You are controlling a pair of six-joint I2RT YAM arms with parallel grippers.
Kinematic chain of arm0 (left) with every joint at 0, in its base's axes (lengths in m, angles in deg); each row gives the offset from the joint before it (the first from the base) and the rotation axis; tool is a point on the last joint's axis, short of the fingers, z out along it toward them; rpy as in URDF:
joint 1: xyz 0 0 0.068 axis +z
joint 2: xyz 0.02 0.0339 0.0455 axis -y
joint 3: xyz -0.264 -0.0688 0 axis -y
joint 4: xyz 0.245 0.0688 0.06 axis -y
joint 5: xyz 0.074 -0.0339 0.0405 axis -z
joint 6: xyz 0.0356 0 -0.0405 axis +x
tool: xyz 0 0 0 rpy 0 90 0
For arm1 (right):
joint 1: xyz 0 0 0.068 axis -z
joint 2: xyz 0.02 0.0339 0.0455 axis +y
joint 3: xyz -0.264 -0.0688 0 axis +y
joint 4: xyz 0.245 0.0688 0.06 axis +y
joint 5: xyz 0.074 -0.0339 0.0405 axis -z
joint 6: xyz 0.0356 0 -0.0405 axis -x
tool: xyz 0 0 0 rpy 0 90 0
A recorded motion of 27 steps. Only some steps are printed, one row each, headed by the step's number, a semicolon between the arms.
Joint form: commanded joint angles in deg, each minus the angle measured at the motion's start. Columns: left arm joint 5, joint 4, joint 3, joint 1, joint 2, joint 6; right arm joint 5, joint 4, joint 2, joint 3, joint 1, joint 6.
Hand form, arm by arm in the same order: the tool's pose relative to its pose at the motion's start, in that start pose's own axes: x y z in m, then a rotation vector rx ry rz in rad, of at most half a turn. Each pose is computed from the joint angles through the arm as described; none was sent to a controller.
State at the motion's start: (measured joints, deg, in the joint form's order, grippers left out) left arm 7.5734 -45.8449 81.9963 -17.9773 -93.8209 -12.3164; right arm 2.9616 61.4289 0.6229 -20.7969 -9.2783 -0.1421
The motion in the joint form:
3: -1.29 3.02 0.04 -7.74 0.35 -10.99; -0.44 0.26 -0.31 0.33 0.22 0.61
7: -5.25 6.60 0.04 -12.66 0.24 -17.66; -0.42 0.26 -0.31 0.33 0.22 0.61
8: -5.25 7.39 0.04 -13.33 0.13 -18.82; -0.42 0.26 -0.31 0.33 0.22 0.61
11: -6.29 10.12 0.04 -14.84 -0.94 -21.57; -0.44 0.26 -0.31 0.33 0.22 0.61
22: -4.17 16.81 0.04 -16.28 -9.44 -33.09; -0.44 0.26 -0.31 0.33 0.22 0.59
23: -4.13 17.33 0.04 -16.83 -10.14 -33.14; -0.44 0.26 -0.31 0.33 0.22 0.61
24: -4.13 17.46 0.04 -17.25 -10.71 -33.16; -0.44 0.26 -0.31 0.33 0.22 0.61
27: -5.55 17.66 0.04 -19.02 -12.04 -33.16; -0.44 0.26 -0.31 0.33 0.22 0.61
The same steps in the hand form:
3: 0.0071 -0.0463 0.0017 0.0645 -0.0270 -0.0734; 0.0016 0.0001 0.0010 -0.0048 0.0050 -0.0083
7: 0.0110 -0.0748 0.0029 0.0727 -0.0829 -0.1190; 0.0016 0.0001 0.0010 -0.0045 0.0050 -0.0083
8: 0.0113 -0.0792 0.0035 0.0850 -0.0893 -0.1295; 0.0016 0.0001 0.0010 -0.0045 0.0050 -0.0083
11: 0.0108 -0.0892 0.0101 0.0991 -0.1135 -0.1570; 0.0016 0.0001 0.0010 -0.0048 0.0050 -0.0083
22: 0.0128 -0.1014 0.0667 0.1345 -0.0469 -0.3356; 0.0016 0.0001 0.0010 -0.0048 0.0050 -0.0080
23: 0.0147 -0.1049 0.0713 0.1378 -0.0404 -0.3287; 0.0016 0.0001 0.0010 -0.0048 0.0050 -0.0083
24: 0.0167 -0.1073 0.0751 0.1367 -0.0315 -0.3233; 0.0016 0.0001 0.0010 -0.0048 0.0050 -0.0083
27: 0.0241 -0.1170 0.0837 0.1194 -0.0195 -0.2996; 0.0016 0.0001 0.0010 -0.0048 0.0050 -0.0083

